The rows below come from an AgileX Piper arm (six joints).
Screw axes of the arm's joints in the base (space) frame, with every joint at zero. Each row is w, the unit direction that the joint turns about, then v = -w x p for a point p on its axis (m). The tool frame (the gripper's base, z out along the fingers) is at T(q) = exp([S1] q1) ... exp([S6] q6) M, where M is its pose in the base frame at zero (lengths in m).
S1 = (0, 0, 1, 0.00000, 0.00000, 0.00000)
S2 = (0, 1, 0, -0.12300, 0.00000, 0.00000)
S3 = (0, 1, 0, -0.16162, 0.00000, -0.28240)
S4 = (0.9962, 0, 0.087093, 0.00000, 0.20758, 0.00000)
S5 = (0, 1, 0, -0.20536, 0.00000, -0.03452)
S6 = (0.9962, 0, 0.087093, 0.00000, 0.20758, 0.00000)
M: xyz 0.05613 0.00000 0.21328 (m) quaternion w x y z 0.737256 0 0.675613 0
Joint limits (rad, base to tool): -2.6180..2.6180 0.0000..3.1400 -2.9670..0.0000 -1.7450..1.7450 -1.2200..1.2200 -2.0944..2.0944
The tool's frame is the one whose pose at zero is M.
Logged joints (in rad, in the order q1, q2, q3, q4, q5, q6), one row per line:
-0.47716 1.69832 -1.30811 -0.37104 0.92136 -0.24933
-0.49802 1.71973 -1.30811 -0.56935 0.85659 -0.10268
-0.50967 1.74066 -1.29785 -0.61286 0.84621 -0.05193
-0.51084 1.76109 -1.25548 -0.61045 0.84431 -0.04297
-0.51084 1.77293 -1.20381 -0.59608 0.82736 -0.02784
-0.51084 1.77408 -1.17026 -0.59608 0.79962 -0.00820
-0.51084 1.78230 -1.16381 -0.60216 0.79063 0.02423
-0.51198 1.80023 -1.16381 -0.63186 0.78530 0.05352
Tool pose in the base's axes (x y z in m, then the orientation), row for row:
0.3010 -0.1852 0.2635 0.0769 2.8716 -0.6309
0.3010 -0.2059 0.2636 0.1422 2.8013 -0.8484
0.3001 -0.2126 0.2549 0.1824 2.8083 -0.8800
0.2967 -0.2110 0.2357 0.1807 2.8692 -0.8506
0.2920 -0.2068 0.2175 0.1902 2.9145 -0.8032
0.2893 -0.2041 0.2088 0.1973 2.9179 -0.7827
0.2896 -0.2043 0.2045 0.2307 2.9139 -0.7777
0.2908 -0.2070 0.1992 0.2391 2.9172 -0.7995
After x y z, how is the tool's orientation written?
As a rotation vector, in radians.
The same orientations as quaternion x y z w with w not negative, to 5 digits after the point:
0.02602 0.97147 -0.21343 0.10008
0.04826 0.95062 -0.28790 0.10540
0.06157 0.94799 -0.29706 0.09635
0.06012 0.95455 -0.28298 0.07169
0.06269 0.96064 -0.26474 0.05620
0.06506 0.96223 -0.25811 0.05702
0.07614 0.96172 -0.25668 0.05841
0.07869 0.96005 -0.26312 0.05367

